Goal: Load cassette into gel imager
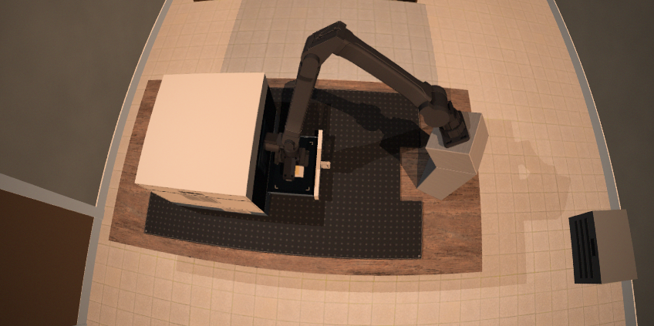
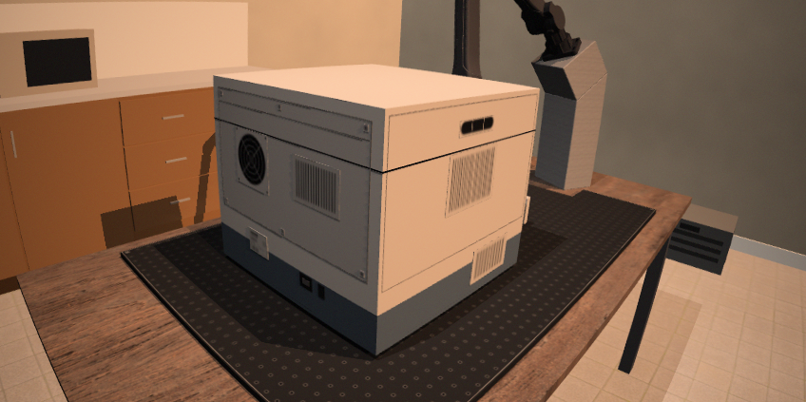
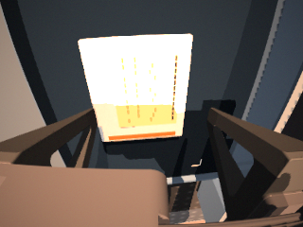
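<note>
Right now my hand is 10 mm past the finished cassette and 30 mm above it.
</note>
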